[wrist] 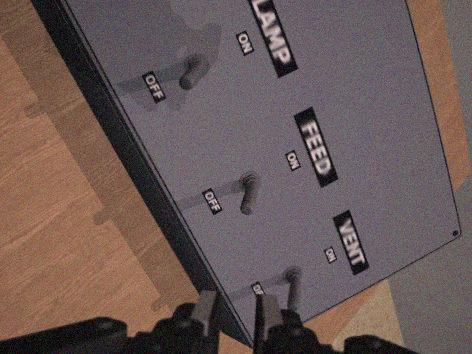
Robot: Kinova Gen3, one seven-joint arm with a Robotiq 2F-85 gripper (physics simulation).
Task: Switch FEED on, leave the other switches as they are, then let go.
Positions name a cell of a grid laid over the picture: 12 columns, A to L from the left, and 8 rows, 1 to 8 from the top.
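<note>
You'd see a grey switch panel (I3) here, and there's the gripper (G8) as well.
</note>
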